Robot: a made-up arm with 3 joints. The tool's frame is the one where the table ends. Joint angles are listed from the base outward.
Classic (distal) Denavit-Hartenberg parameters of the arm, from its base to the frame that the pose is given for. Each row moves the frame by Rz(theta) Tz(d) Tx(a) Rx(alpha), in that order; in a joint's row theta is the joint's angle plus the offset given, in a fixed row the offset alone. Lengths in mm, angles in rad.
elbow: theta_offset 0  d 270  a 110  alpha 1.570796
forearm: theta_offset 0  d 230  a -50  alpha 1.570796
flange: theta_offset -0.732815  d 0  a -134.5  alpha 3.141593
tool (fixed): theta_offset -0.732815  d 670  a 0  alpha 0
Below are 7 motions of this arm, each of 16 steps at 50 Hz.
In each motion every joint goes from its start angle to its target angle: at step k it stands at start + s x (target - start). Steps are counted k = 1, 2, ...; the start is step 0. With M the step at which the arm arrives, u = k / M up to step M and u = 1 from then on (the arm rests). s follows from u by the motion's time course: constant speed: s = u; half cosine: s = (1 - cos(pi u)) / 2; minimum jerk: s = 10 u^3 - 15 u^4 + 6 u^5.
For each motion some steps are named. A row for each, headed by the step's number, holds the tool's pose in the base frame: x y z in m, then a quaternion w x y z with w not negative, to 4 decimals.
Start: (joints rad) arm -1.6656 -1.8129 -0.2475
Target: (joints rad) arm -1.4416 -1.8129 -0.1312
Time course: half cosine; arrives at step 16
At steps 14, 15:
14: -0.2348 -0.8276 0.2423 0.4881 0.5609 0.5525 -0.3767
15: -0.2292 -0.8291 0.2426 0.4887 0.5582 0.5552 -0.3759

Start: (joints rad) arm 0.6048 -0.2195 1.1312
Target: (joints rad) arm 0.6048 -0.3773 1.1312
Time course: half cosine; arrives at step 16
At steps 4, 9, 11, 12, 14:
4: 0.1851 -0.0882 0.9622 0.9585 -0.0923 0.0782 -0.2583
9: 0.2256 -0.0602 0.9610 0.9537 -0.1192 0.1010 -0.2570
11: 0.2418 -0.0491 0.9595 0.9515 -0.1299 0.1101 -0.2564
12: 0.2485 -0.0444 0.9587 0.9505 -0.1344 0.1139 -0.2561
14: 0.2582 -0.0377 0.9575 0.9490 -0.1408 0.1193 -0.2557

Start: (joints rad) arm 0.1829 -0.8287 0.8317
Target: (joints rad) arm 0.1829 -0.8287 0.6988
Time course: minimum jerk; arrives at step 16
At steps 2, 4, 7, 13, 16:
2: 0.5110 -0.1262 0.8583 0.8679 -0.1952 0.3521 -0.2908
4: 0.5112 -0.1277 0.8584 0.8696 -0.1932 0.3532 -0.2858
7: 0.5119 -0.1327 0.8587 0.8748 -0.1865 0.3568 -0.2695
13: 0.5137 -0.1427 0.8588 0.8843 -0.1730 0.3635 -0.2364
16: 0.5139 -0.1435 0.8587 0.8851 -0.1718 0.3641 -0.2335

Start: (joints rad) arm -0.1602 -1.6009 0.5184
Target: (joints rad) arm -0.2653 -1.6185 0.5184
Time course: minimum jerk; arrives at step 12
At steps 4, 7, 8, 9, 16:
4: 0.7259 -0.3968 0.4287 0.6528 -0.1203 0.7088 -0.2385
7: 0.7078 -0.4304 0.4234 0.6445 -0.1041 0.7141 -0.2527
8: 0.7019 -0.4406 0.4218 0.6418 -0.0991 0.7157 -0.2570
9: 0.6972 -0.4485 0.4205 0.6398 -0.0952 0.7169 -0.2603
16: 0.6925 -0.4562 0.4193 0.6377 -0.0913 0.7180 -0.2635

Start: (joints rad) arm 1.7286 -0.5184 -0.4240
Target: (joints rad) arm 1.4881 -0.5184 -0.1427
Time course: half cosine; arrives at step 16
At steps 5, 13, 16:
5: 0.3117 0.3795 0.9073 0.5073 -0.1565 0.2030 0.8228
13: 0.3550 0.3043 0.9182 0.6470 -0.1594 0.2007 0.7181
16: 0.3589 0.2951 0.9194 0.6627 -0.1597 0.2005 0.7037

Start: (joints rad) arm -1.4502 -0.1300 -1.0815
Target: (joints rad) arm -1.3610 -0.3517 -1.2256
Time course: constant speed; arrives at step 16
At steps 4, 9, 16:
4: -0.3242 -0.2698 0.9309 0.9837 0.0885 0.0272 -0.1539
9: -0.3061 -0.3287 0.9202 0.9849 0.1217 0.0363 -0.1175
16: -0.2756 -0.4079 0.8987 0.9823 0.1683 0.0479 -0.0666

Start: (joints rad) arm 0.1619 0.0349 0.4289
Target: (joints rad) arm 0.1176 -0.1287 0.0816
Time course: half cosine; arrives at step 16
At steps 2, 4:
2: -0.0424 -0.2823 0.9346 0.9918 0.0041 -0.0137 -0.1274
4: -0.0297 -0.2848 0.9380 0.9938 0.0014 -0.0053 -0.1111

